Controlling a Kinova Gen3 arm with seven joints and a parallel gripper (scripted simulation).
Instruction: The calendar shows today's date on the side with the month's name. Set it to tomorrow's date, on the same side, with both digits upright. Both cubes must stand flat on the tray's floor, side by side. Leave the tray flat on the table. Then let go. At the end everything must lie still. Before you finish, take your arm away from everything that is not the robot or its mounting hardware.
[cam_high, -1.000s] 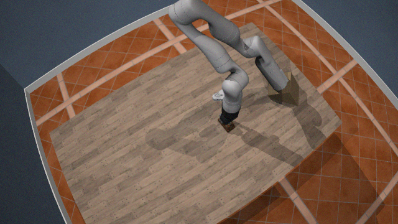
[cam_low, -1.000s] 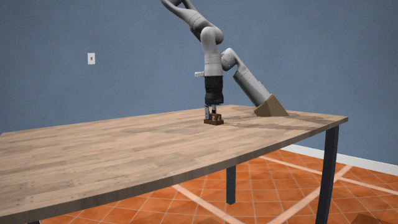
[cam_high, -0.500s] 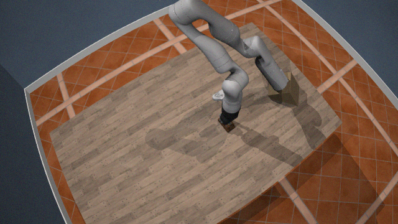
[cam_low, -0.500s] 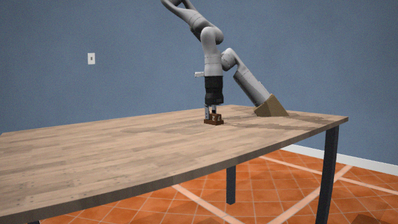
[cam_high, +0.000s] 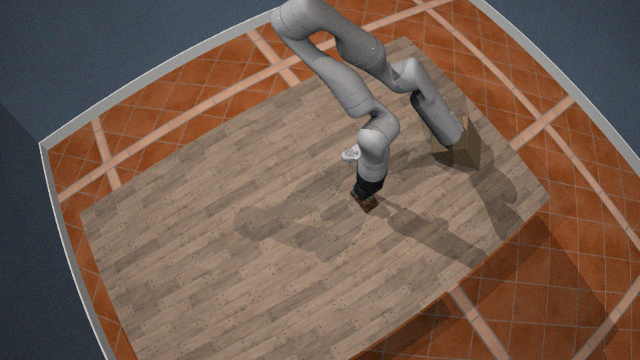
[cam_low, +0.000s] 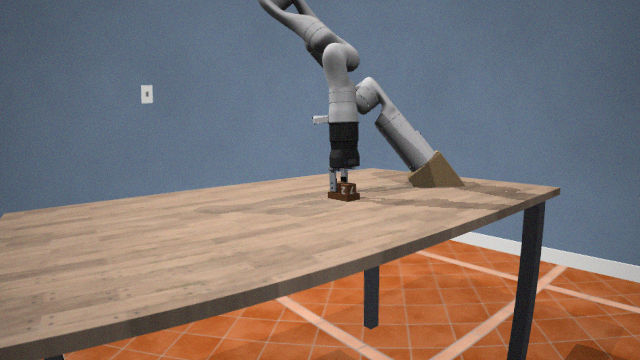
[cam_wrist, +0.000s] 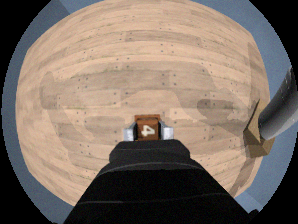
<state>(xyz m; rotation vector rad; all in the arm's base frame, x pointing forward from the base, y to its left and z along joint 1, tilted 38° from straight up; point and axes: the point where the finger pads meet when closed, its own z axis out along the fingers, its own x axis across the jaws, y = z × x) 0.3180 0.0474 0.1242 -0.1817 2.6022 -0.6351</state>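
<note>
My hand is 2 cm to the right of the dark brown calendar tray and 3 cm above it.
</note>
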